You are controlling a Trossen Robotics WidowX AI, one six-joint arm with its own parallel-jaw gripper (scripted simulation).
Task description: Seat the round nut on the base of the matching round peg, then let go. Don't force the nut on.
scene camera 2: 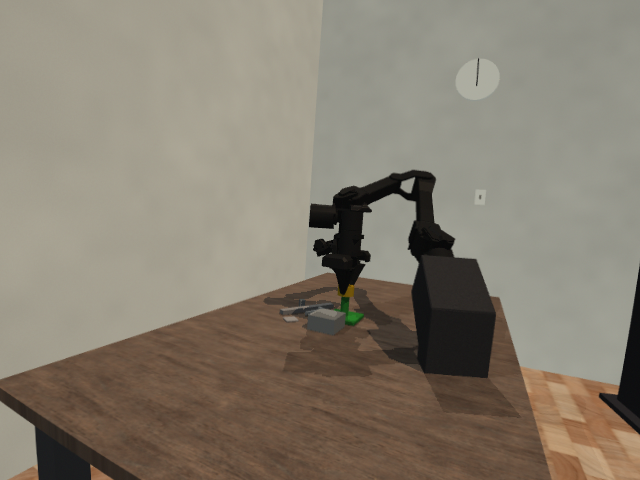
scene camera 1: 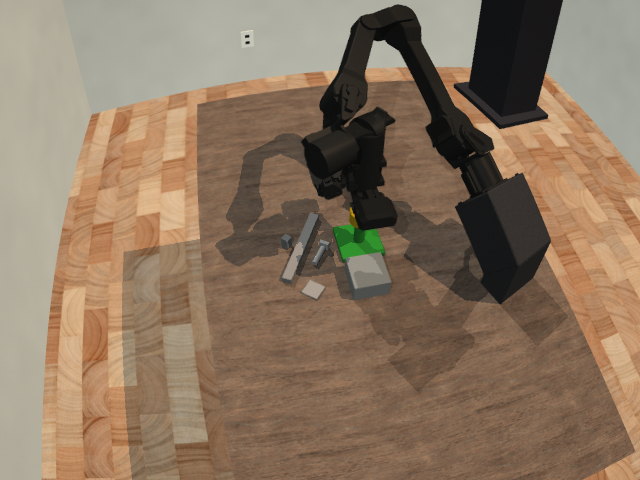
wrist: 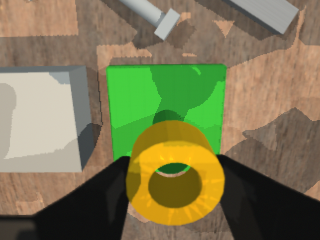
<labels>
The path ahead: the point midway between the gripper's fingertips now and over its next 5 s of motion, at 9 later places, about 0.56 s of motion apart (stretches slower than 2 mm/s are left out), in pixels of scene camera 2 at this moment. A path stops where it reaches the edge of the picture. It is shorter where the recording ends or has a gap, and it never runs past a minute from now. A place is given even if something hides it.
My gripper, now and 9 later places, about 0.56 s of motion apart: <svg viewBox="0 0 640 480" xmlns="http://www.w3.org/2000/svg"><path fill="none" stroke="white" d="M345 292L345 293L345 295L345 297L344 299L344 301L344 303L344 305L344 306L344 308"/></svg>
</labels>
